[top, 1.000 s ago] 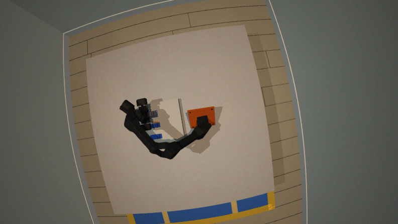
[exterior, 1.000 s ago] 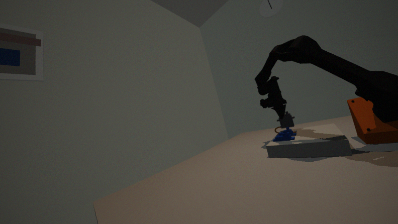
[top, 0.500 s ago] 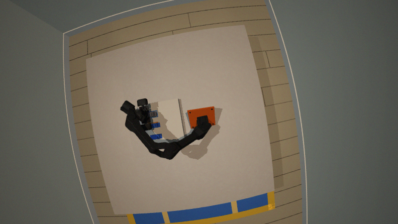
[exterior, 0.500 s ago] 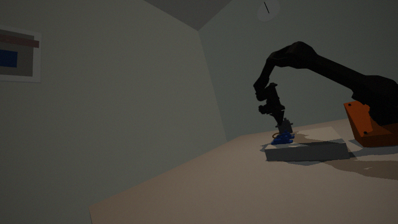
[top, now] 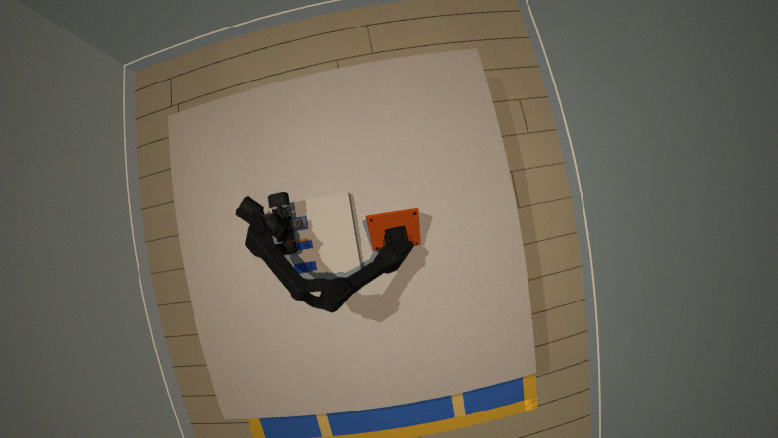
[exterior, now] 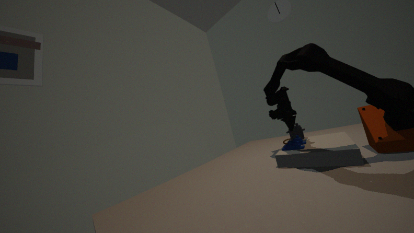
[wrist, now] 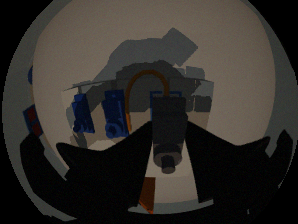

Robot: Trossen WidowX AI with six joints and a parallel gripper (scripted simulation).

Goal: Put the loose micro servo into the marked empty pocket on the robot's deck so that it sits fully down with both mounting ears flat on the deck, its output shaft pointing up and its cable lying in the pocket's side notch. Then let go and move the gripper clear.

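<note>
Now: the deck 120 mm behind my gripper tip, 80 mm to the left of it and 80 mm below it.
</note>
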